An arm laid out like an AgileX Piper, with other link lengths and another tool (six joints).
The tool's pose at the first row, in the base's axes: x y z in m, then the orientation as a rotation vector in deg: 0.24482 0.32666 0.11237 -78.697 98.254 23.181
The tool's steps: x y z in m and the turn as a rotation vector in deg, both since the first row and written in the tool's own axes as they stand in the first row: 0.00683 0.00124 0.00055 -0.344 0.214 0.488; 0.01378 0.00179 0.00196 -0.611 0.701 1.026; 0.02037 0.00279 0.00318 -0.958 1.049 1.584; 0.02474 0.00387 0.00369 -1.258 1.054 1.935; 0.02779 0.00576 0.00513 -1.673 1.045 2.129; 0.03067 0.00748 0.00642 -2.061 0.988 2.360; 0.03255 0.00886 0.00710 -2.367 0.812 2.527; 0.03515 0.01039 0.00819 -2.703 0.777 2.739; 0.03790 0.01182 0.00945 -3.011 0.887 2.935; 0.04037 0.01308 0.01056 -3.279 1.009 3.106; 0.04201 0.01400 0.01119 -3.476 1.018 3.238
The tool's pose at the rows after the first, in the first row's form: 0.24390 0.32323 0.10638 -78.638 98.798 23.634; 0.24396 0.32011 0.09999 -78.595 99.601 23.874; 0.24354 0.31723 0.09387 -78.532 100.306 24.287; 0.24276 0.31524 0.08987 -78.461 100.576 24.756; 0.24165 0.31501 0.08618 -78.595 100.717 25.251; 0.24063 0.31472 0.08275 -78.658 100.845 25.773; 0.23966 0.31450 0.08053 -78.665 100.826 26.258; 0.23872 0.31418 0.07748 -78.714 100.956 26.708; 0.23795 0.31385 0.07424 -78.817 101.193 27.034; 0.23727 0.31353 0.07135 -78.916 101.421 27.303; 0.23669 0.31327 0.06947 -78.950 101.527 27.553
